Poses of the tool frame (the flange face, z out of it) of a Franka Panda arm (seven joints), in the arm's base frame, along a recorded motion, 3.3 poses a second.
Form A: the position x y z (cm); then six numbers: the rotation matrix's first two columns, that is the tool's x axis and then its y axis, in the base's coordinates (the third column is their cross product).
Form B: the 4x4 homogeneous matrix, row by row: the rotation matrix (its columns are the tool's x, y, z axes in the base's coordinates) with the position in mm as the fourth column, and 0 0 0 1 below. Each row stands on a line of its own. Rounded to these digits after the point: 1 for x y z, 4 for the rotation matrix.
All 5 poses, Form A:
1: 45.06 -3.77 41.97 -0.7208 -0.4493 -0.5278 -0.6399 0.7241 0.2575
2: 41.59 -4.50 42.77 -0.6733 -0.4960 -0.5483 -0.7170 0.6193 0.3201
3: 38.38 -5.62 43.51 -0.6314 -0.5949 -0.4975 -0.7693 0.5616 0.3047
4: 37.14 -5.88 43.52 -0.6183 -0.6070 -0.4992 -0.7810 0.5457 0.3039
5: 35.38 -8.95 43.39 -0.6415 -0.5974 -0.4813 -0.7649 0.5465 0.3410
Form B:
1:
-0.7208 -0.6399 0.2665 450.6
-0.4493 0.7241 0.5233 -37.7
-0.5278 0.2575 -0.8094 419.7
0 0 0 1

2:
-0.6733 -0.7170 0.1808 415.9
-0.4960 0.6193 0.6087 -45.0
-0.5483 0.3201 -0.7726 427.7
0 0 0 1

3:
-0.6314 -0.7693 0.0981 383.8
-0.5949 0.5616 0.5751 -56.2
-0.4975 0.3047 -0.8123 435.1
0 0 0 1

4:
-0.6183 -0.7810 0.0879 371.4
-0.6070 0.5457 0.5778 -58.8
-0.4992 0.3039 -0.8115 435.2
0 0 0 1

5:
-0.6415 -0.7649 0.0593 353.8
-0.5974 0.5465 0.5869 -89.5
-0.4813 0.3410 -0.8075 433.9
0 0 0 1

